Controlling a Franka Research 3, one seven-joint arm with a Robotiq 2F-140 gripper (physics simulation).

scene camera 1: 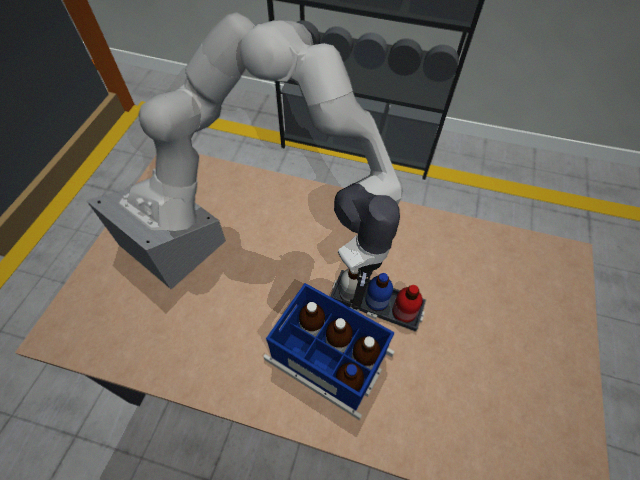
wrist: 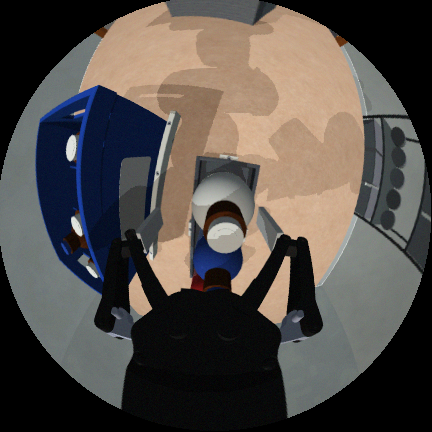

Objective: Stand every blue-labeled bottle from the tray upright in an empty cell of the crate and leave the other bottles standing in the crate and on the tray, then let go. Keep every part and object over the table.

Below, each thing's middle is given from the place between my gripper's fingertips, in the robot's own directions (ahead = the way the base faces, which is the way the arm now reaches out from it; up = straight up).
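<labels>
There is the red bottle (scene camera 1: 409, 299), and it sits 1 cm above my hand. The bottle is also 14 cm ahead of my hand and 3 cm to the left of it.
</labels>
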